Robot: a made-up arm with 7 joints. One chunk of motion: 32 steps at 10 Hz.
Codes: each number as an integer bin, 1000 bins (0 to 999) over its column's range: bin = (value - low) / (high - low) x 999, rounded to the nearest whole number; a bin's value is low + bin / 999 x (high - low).
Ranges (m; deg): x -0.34..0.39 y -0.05..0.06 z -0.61..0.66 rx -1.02..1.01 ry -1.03..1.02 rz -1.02..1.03
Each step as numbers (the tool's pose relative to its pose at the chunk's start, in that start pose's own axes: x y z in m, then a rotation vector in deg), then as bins.
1 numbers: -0.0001 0.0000 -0.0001 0.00 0.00 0.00
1 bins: 465 454 480 502 502 497
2 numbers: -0.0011 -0.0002 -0.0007 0.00 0.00 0.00
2 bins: 464 452 479 502 502 497
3 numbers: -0.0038 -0.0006 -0.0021 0.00 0.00 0.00
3 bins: 460 449 478 502 502 497
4 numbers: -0.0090 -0.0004 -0.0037 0.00 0.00 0.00
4 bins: 453 450 477 502 502 497
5 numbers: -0.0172 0.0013 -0.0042 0.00 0.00 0.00
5 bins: 442 466 477 502 502 497
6 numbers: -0.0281 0.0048 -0.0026 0.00 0.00 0.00
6 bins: 427 498 478 502 502 497
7 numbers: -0.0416 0.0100 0.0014 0.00 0.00 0.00
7 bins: 408 545 481 502 502 497
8 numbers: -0.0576 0.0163 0.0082 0.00 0.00 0.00
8 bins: 386 602 486 502 502 497
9 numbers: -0.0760 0.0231 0.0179 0.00 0.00 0.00
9 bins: 361 664 494 502 502 497
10 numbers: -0.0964 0.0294 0.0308 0.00 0.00 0.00
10 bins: 333 721 504 502 502 497
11 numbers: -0.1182 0.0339 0.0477 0.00 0.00 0.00
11 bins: 304 762 517 502 502 497
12 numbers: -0.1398 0.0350 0.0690 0.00 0.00 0.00
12 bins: 274 772 534 502 502 497
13 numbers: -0.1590 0.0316 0.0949 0.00 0.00 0.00
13 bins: 248 741 554 502 502 497
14 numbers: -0.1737 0.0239 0.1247 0.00 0.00 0.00
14 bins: 228 671 578 502 502 497
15 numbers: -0.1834 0.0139 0.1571 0.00 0.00 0.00
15 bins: 214 580 603 502 502 497
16 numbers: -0.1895 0.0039 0.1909 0.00 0.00 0.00
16 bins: 206 490 630 502 502 497
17 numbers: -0.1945 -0.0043 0.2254 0.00 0.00 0.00
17 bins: 199 415 657 502 502 497
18 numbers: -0.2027 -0.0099 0.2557 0.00 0.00 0.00
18 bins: 188 364 681 502 502 497
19 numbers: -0.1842 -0.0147 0.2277 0.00 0.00 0.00
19 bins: 213 321 659 502 502 497
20 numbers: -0.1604 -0.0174 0.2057 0.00 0.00 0.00
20 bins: 246 296 642 502 502 497
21 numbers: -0.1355 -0.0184 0.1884 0.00 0.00 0.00
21 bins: 280 287 628 502 502 497
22 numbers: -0.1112 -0.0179 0.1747 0.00 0.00 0.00
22 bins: 313 292 617 502 502 497
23 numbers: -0.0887 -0.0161 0.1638 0.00 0.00 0.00
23 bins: 344 308 609 502 502 497
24 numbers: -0.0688 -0.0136 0.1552 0.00 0.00 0.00
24 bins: 371 331 602 502 502 497
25 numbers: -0.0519 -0.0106 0.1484 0.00 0.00 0.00
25 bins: 394 358 597 502 502 497
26 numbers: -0.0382 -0.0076 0.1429 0.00 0.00 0.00
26 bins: 413 385 592 502 502 497
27 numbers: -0.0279 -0.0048 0.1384 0.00 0.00 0.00
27 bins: 427 410 589 502 502 497
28 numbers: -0.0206 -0.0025 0.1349 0.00 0.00 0.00
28 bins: 437 431 586 502 502 497
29 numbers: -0.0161 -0.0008 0.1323 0.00 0.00 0.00
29 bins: 443 447 584 502 502 497
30 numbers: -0.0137 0.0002 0.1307 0.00 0.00 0.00
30 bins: 447 456 583 502 502 497
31 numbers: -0.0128 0.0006 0.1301 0.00 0.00 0.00
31 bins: 448 460 582 502 502 497
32 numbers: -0.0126 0.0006 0.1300 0.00 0.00 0.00
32 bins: 448 460 582 502 502 497
